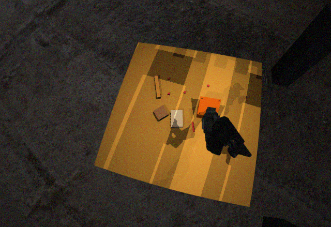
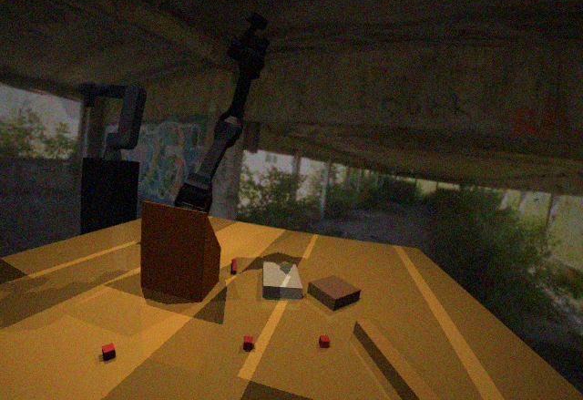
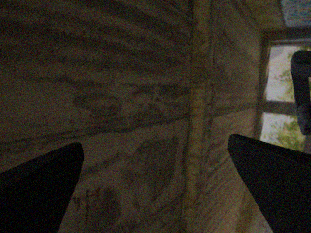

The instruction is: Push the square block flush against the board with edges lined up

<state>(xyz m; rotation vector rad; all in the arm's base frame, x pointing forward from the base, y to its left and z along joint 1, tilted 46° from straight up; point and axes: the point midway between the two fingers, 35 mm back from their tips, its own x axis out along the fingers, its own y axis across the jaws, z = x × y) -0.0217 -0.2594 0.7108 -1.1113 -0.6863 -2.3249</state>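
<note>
Right now the flat brown square block is 820 mm below my gripper tip, 450 mm ahead of it and 290 mm to the right of it. Also, from my gripper tip: red peg 830 mm below, 220 mm to the right, 160 mm ahead.
</note>
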